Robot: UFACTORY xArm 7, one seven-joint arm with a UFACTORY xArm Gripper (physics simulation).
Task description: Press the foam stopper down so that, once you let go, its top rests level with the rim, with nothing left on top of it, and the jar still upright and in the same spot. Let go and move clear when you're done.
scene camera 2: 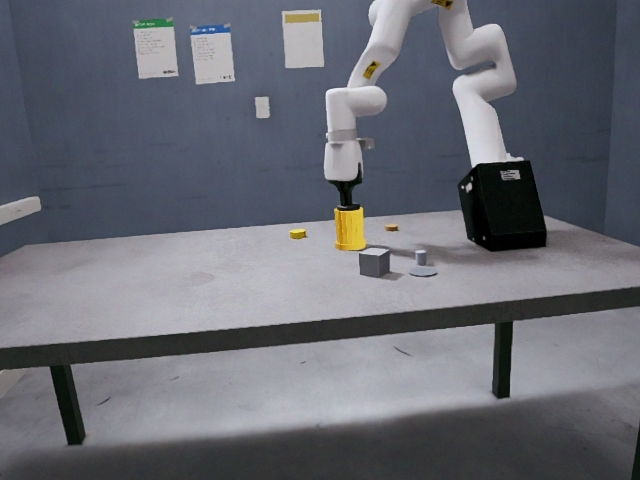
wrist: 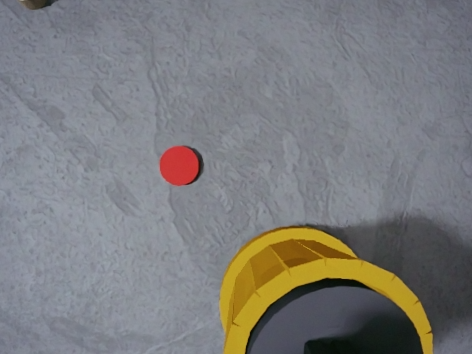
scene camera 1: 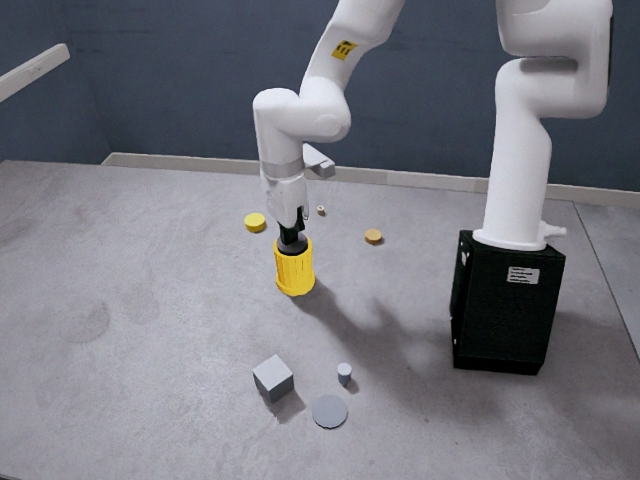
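The yellow ribbed jar (scene camera 1: 295,272) (scene camera 2: 350,230) (wrist: 325,270) stands upright on the table. The dark grey round foam stopper (scene camera 1: 302,244) (scene camera 2: 355,207) (wrist: 300,315) sits in its mouth, with a dark band of its side showing a little above the rim in both scene views. My gripper (scene camera 1: 290,239) (scene camera 2: 346,205) is shut with nothing between its fingers, pointing down, its tips at the stopper's top. In the wrist view a black fingertip shows at the bottom edge over the stopper. The stopper's near part is cut off there.
A yellow disc (scene camera 1: 254,222) (scene camera 2: 297,234), an orange disc (scene camera 1: 373,236) (scene camera 2: 391,227), a small beige piece (scene camera 1: 320,210) (wrist: 34,3) and a red disc (wrist: 180,165) lie around the jar. A grey cube (scene camera 1: 273,378) (scene camera 2: 374,262), small cylinder (scene camera 1: 344,373) (scene camera 2: 420,257) and flat grey disc (scene camera 1: 329,411) (scene camera 2: 423,271) are nearer the front.
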